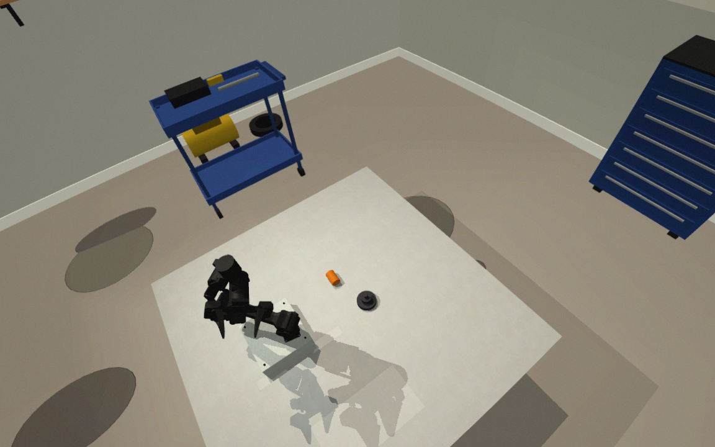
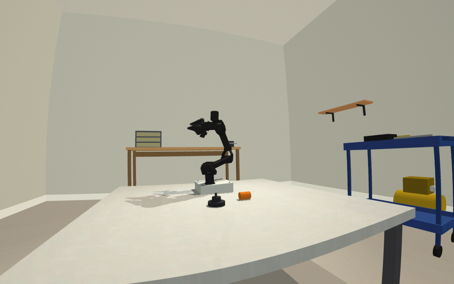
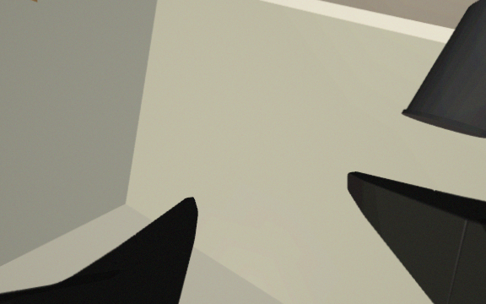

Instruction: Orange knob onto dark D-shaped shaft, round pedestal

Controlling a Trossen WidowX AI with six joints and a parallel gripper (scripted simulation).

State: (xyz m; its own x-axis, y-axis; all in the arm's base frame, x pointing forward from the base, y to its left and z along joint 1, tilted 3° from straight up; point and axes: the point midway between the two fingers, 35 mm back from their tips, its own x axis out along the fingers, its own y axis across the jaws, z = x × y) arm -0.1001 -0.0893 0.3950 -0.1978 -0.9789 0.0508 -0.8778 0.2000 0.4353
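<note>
Right now the orange knob is 340 mm ahead of my gripper tip, 310 mm to the left of it and 430 mm below it. Round my gripper tip: dark round pedestal: 430 mm ahead, 150 mm to the left, 420 mm below.
</note>
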